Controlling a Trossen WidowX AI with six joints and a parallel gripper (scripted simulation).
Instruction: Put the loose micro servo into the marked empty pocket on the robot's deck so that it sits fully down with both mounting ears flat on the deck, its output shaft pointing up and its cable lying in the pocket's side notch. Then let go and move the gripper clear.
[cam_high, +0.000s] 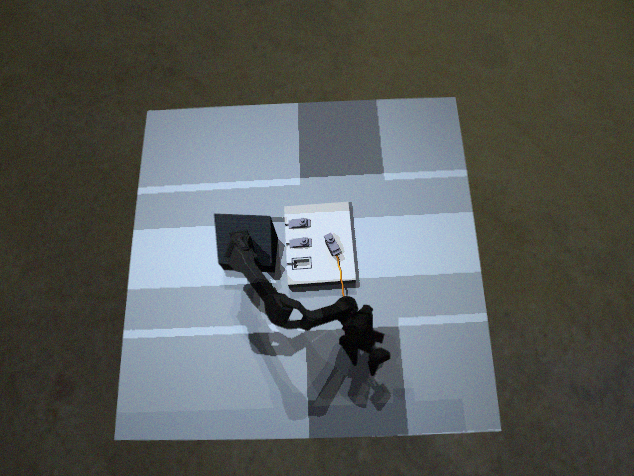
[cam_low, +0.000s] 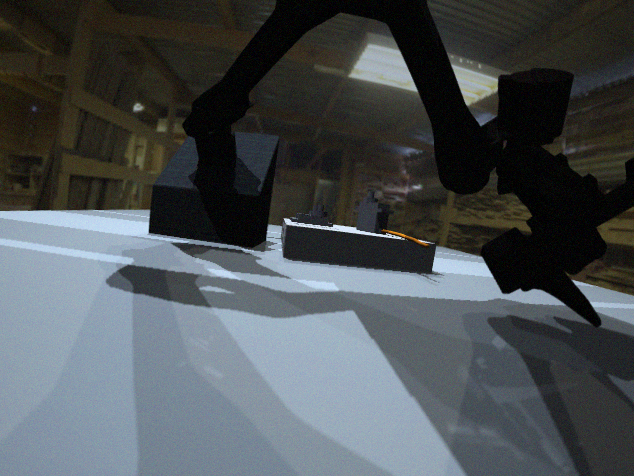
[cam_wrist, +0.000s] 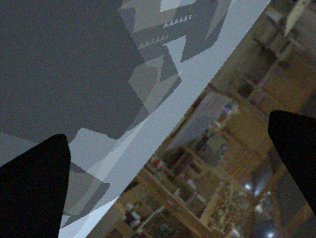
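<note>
My gripper tip is now 70 mm past the white deck, 460 mm to the right of it and 20 mm above it.
</note>
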